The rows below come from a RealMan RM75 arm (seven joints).
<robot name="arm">
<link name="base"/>
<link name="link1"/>
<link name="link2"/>
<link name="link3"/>
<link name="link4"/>
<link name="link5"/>
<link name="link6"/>
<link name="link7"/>
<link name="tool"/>
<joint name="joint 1" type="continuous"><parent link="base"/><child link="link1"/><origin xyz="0 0 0.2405" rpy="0 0 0"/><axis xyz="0 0 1"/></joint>
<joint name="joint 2" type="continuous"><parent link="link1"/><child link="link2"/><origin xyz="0 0 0" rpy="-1.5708 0 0"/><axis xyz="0 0 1"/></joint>
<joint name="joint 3" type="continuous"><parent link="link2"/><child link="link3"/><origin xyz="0 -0.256 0" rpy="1.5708 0 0"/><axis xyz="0 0 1"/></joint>
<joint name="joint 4" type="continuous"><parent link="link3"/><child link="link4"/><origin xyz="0 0 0" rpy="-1.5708 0 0"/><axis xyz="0 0 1"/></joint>
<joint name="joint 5" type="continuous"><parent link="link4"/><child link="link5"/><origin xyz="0 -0.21 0" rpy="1.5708 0 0"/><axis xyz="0 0 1"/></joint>
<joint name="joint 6" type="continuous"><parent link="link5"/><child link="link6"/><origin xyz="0 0 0" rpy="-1.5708 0 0"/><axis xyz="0 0 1"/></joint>
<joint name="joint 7" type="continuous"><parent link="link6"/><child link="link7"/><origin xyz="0 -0.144 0" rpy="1.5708 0 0"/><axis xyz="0 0 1"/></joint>
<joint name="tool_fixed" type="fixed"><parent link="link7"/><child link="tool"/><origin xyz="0 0 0" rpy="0 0 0"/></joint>
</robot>
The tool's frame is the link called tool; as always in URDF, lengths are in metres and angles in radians. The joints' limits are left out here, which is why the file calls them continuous.
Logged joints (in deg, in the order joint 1, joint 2, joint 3, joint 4, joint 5, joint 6, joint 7), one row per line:
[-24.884, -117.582, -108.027, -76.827, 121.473, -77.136, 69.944]
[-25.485, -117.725, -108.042, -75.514, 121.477, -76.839, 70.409]
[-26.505, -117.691, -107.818, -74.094, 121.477, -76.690, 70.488]
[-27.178, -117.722, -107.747, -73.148, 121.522, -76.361, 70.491]
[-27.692, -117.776, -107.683, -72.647, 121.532, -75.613, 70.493]
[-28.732, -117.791, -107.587, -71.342, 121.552, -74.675, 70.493]
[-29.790, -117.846, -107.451, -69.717, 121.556, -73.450, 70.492]
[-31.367, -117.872, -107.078, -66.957, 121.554, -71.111, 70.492]
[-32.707, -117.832, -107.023, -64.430, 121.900, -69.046, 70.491]
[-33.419, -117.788, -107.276, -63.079, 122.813, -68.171, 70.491]
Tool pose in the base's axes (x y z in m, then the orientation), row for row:
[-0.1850, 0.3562, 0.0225, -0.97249, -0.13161, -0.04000, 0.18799]
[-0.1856, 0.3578, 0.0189, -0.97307, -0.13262, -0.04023, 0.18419]
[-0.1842, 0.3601, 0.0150, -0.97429, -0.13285, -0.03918, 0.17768]
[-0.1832, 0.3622, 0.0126, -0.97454, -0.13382, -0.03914, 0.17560]
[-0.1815, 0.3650, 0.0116, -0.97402, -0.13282, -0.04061, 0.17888]
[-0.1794, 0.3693, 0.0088, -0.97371, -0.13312, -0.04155, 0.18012]
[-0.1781, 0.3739, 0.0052, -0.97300, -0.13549, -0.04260, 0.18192]
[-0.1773, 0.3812, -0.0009, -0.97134, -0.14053, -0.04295, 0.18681]
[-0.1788, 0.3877, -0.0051, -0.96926, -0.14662, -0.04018, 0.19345]
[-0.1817, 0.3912, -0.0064, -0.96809, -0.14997, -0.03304, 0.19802]
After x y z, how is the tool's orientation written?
As a quaternion, x y z w.
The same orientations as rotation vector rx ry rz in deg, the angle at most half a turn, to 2 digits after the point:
[-156.77, -21.22, -6.45]
[-157.19, -21.42, -6.50]
[-157.94, -21.54, -6.35]
[-158.16, -21.72, -6.35]
[-157.79, -21.52, -6.58]
[-157.64, -21.55, -6.73]
[-157.37, -21.91, -6.89]
[-156.68, -22.67, -6.93]
[-155.79, -23.57, -6.46]
[-155.22, -24.05, -5.30]

